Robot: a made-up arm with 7 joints. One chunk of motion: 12 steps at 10 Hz.
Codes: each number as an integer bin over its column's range. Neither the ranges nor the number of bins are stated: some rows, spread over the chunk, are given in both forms.
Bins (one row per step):
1: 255 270 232 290 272 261
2: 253 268 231 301 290 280
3: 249 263 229 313 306 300
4: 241 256 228 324 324 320
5: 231 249 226 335 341 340
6: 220 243 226 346 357 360
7: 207 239 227 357 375 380
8: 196 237 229 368 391 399
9: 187 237 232 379 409 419
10: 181 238 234 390 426 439
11: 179 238 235 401 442 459
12: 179 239 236 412 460 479
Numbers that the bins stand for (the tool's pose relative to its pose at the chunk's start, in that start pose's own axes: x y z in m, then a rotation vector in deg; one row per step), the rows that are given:
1: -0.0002 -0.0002 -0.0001 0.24 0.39 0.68
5: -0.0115 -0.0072 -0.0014 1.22 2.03 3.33
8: -0.0279 -0.0112 -0.0007 1.94 3.22 5.31
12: -0.0359 -0.0105 0.0008 2.90 4.86 7.99
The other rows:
2: -0.0012 -0.0008 -0.0003 0.48 0.82 1.32
3: -0.0031 -0.0025 -0.0007 0.74 1.20 1.99
4: -0.0068 -0.0048 -0.0009 0.98 1.63 2.66
6: -0.0167 -0.0092 -0.0014 1.46 2.41 4.00
7: -0.0228 -0.0105 -0.0011 1.70 2.84 4.67
9: -0.0322 -0.0112 -0.0001 2.18 3.65 5.98
10: -0.0350 -0.0108 0.0004 2.42 4.05 6.65
11: -0.0359 -0.0108 0.0006 2.66 4.43 7.32

